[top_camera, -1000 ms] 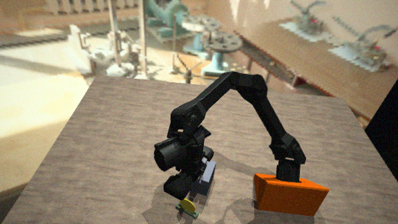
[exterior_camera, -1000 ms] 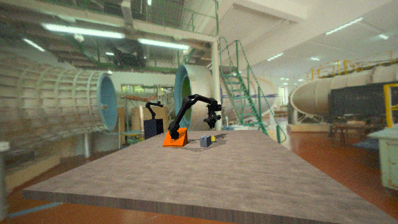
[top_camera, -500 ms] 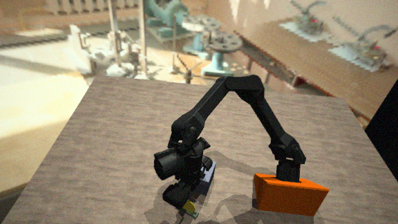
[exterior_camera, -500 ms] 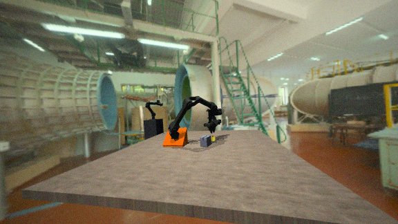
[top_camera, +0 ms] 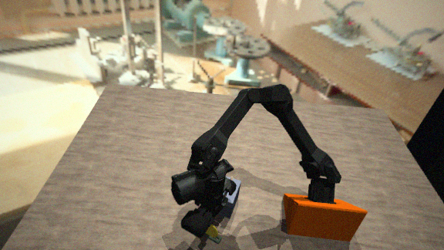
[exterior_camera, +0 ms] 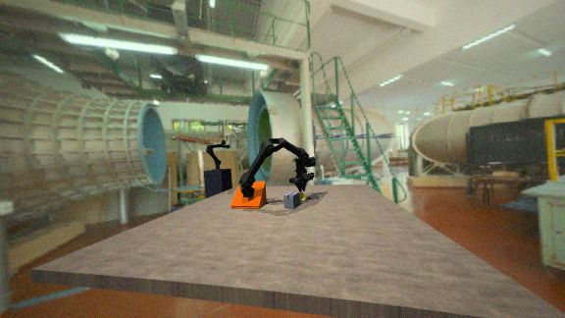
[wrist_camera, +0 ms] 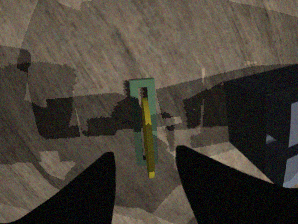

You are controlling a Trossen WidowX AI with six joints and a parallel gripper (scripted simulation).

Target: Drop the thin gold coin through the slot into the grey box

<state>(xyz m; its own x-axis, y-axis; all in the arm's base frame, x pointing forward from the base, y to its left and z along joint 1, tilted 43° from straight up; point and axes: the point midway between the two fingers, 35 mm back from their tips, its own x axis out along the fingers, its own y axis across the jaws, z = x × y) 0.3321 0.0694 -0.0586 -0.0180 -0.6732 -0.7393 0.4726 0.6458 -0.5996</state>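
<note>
Now: gripper tip 10 mm past the gold coin and 30 mm above it.
</note>
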